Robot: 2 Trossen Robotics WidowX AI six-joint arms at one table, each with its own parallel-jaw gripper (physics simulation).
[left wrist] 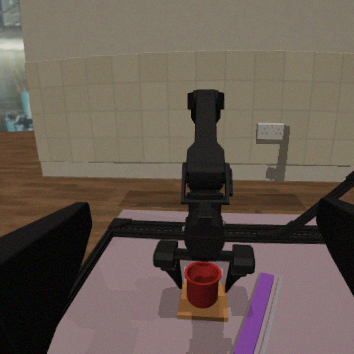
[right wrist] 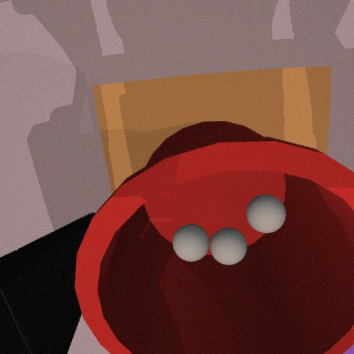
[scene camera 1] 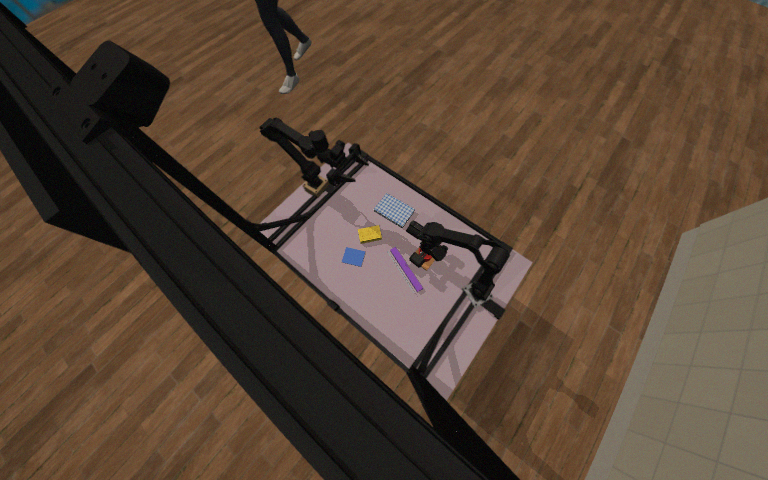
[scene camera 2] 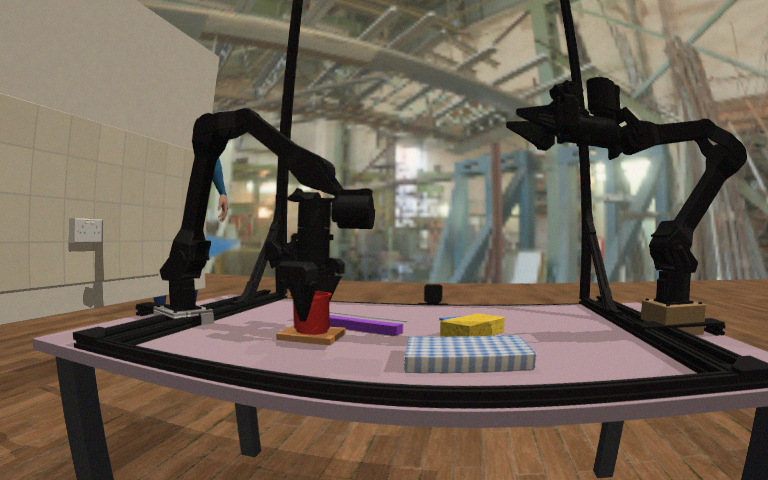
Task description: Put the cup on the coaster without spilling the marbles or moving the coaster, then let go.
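Pixels of known places: left gripper, between the fingertips: point(left wrist: 205, 211) point(scene camera 1: 362, 172) point(scene camera 2: 510, 118); right gripper, between the fingertips: point(left wrist: 202, 289) point(right wrist: 222, 219) point(scene camera 1: 425, 254) point(scene camera 2: 312, 317); left arm's base, origin of its link: point(scene camera 1: 315, 182) point(scene camera 2: 673, 302); right arm's base, origin of its link: point(scene camera 1: 478, 292) point(scene camera 2: 182, 308).
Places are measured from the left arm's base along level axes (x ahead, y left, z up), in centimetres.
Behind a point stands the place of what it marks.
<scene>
The red cup point(scene camera 1: 426, 256) {z -4.0, x 70.4, y -2.9 cm} point(scene camera 2: 314, 318) {z -1.8, x 68.3, y 0.0 cm} point(left wrist: 202, 292) {z -0.3, x 66.4, y -2.7 cm} point(right wrist: 220, 300) {z -1.1, x 66.5, y -2.4 cm} stands upright on the orange-brown wooden coaster point(scene camera 2: 300, 337) {z -5.0, x 70.5, y 1.7 cm} point(left wrist: 220, 312) {z -4.7, x 65.4, y -6.3 cm} point(right wrist: 200, 100) {z -4.7, x 73.5, y -3.0 cm}. Three grey marbles point(right wrist: 228, 246) {z -2.6, x 67.8, y -3.1 cm} lie inside the cup in the right wrist view. My right gripper point(scene camera 2: 318, 308) {z -2.1, x 69.4, y -3.0 cm} point(left wrist: 202, 289) {z -2.1, x 69.4, y -3.0 cm} points down around the cup, one finger on each side, and is open; small gaps between fingers and cup are hard to judge. My left gripper point(scene camera 2: 515, 118) {z 32.7, x 34.9, y 0.1 cm} is open and empty, raised high above the table on the far side from the cup.
A purple bar point(scene camera 1: 406, 270) {z -3.8, x 65.8, y -14.1 cm} point(scene camera 2: 368, 325) {z -4.4, x 60.1, y -9.1 cm} point(left wrist: 255, 315) {z -3.8, x 63.5, y -12.6 cm} lies close beside the coaster. A yellow block point(scene camera 1: 369, 233) {z -2.9, x 40.6, y -8.0 cm} point(scene camera 2: 472, 324) {z -2.9, x 41.5, y -2.6 cm}, a blue square point(scene camera 1: 353, 256) {z -5.5, x 40.0, y -21.6 cm} and a blue-and-white checked block point(scene camera 1: 394, 209) {z -3.4, x 43.8, y 10.5 cm} point(scene camera 2: 469, 355) {z -3.4, x 44.1, y 16.4 cm} lie farther off. A black frame runs along the table edges.
</scene>
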